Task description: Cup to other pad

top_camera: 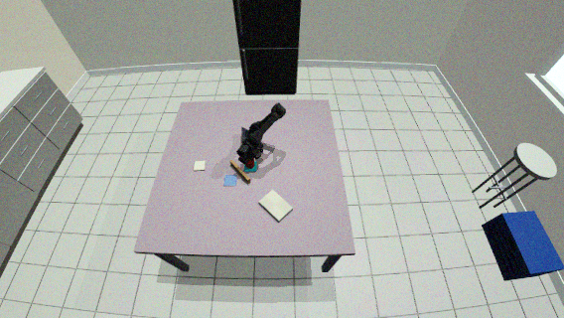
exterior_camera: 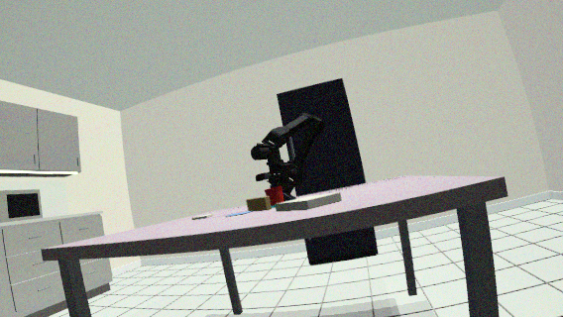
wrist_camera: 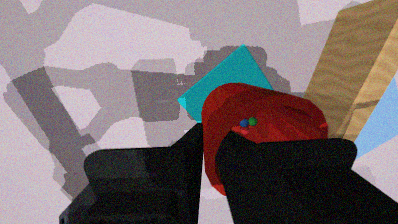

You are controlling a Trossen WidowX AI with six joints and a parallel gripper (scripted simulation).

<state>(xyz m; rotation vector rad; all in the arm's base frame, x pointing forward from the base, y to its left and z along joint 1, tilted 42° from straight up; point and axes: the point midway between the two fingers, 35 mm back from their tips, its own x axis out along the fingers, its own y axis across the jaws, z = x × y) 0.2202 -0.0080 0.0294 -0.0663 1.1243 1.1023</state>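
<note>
Right now the cyan pad is 3 cm ahead of my gripper tip, 2 cm to the right of it and 5 cm below it. The rest, counted from my gripper tip: red cup (2 cm ahead, 2 cm to the right); wooden bar (8 cm ahead, 9 cm to the right, 3 cm below); light blue pad (12 cm ahead, 16 cm to the right, 5 cm below).
</note>
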